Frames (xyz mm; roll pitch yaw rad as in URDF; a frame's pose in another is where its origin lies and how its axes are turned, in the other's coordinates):
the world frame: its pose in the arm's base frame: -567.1 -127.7 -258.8 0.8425 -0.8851 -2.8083
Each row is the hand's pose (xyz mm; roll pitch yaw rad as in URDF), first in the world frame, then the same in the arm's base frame.
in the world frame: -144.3 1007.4 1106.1 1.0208 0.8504 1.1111
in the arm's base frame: 556.9 425.4 571.8 0.5054 -0.1903 -1.4750
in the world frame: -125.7 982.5 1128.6 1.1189 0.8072 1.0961
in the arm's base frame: 532.2 452.2 583.9 0.6119 -0.2329 -1.4624
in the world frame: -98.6 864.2 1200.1 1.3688 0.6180 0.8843
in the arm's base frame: 443.0 561.1 579.1 1.0265 -0.4707 -1.5353
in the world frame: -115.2 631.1 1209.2 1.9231 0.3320 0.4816
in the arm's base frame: 277.1 675.1 459.9 2.0099 -0.8010 -1.9321
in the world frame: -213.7 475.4 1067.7 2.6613 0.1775 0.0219
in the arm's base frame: 182.9 640.3 250.5 -2.9331 -0.7718 -2.6030
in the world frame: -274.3 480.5 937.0 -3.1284 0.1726 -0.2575
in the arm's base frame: 191.3 536.4 150.9 -2.2322 -0.5781 -2.8547
